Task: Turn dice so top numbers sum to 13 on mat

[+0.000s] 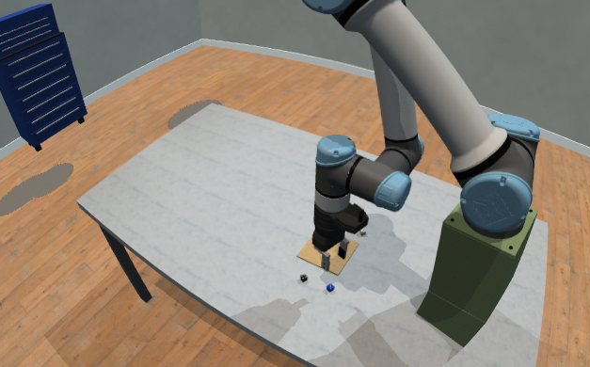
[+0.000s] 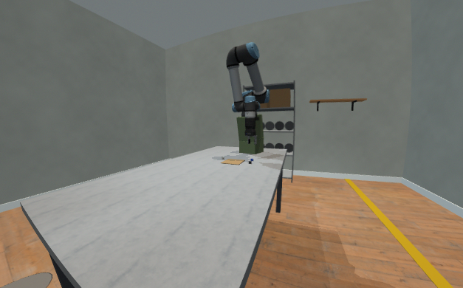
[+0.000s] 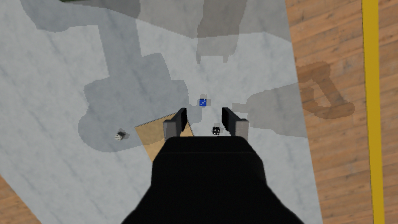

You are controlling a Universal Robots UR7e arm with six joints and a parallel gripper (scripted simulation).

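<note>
Now: hand 14 cm above the blue die. Round my hand: tan mat: 8 cm ahead, 12 cm to the right, 15 cm below; then black die: 8 cm ahead, 1 cm to the left, 14 cm below; then white die: 2 cm ahead, 24 cm to the right, 14 cm below.
</note>
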